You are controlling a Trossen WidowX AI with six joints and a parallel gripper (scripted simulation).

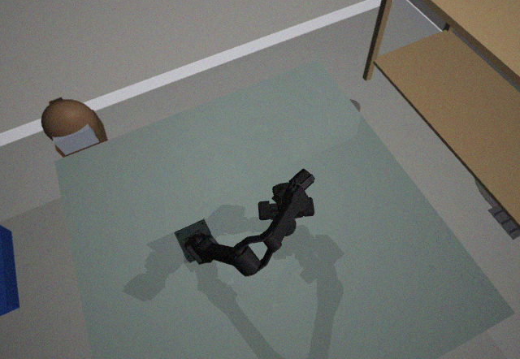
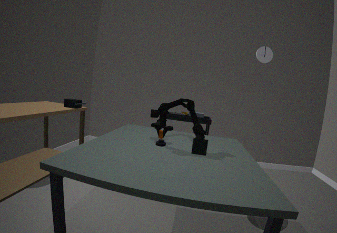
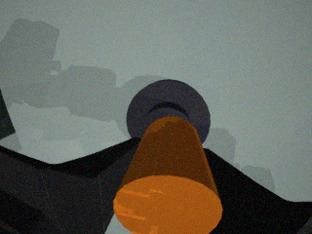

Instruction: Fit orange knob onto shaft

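Right now my gripper tip is 4 cm above the dark round pedestal. From my gripper tip the other things lie so: orange knob: 3 cm above.
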